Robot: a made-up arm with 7 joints.
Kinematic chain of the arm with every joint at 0, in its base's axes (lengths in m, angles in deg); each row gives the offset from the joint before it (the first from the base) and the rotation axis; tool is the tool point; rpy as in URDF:
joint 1: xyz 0 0 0.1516 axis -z
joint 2: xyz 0 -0.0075 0.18 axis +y
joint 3: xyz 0 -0.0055 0.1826 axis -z
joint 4: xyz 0 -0.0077 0.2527 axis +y
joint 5: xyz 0 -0.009 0.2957 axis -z
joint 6: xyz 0 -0.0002 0.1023 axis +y
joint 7: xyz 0 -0.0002 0.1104 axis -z
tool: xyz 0 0 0 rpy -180 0 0
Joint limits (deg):
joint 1: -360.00..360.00
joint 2: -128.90..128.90
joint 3: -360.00..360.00
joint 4: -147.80..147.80
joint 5: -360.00..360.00
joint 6: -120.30..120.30
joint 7: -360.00..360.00
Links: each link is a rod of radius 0.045 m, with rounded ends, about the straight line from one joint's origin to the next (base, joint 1, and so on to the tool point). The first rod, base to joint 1, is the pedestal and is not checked.
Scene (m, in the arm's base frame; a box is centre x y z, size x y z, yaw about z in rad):
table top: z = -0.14
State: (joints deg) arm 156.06 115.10 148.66 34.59 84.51 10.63 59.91
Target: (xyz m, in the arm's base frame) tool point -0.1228 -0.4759 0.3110
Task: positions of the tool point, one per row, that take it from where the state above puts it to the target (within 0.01 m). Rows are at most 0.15 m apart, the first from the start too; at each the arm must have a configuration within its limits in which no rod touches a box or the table.
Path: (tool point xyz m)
1: -0.7904 -0.3644 0.2491
2: -0.6990 -0.4615 0.2777
3: -0.5959 -0.5283 0.2972
4: -0.4884 -0.5661 0.3089
5: -0.3828 -0.5767 0.3139
6: -0.2840 -0.5629 0.3145
7: -0.1963 -0.5281 0.3128
8: -0.1228 -0.4759 0.3110

